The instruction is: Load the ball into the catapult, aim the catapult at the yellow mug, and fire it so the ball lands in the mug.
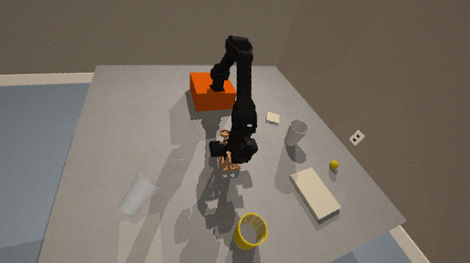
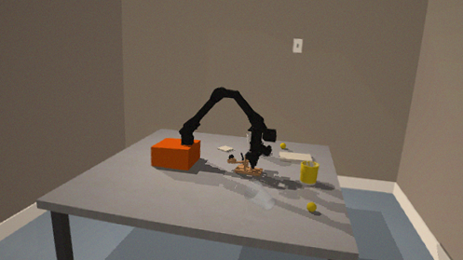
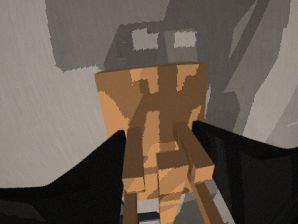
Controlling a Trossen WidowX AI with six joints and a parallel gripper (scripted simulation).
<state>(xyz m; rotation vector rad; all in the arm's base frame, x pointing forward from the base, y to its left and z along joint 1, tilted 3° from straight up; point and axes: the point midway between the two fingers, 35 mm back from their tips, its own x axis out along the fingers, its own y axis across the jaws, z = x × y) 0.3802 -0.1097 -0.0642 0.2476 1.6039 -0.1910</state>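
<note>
Now: the small black ball 130 mm behind my gripper tip, 200 mm to the left of it and 20 mm below it. Round my gripper tip: wooden catapult (60 mm behind, 40 mm to the left, 20 mm above); yellow mug (280 mm ahead, 90 mm to the right); beige board (280 mm ahead, 270 mm to the left, 20 mm below).
</note>
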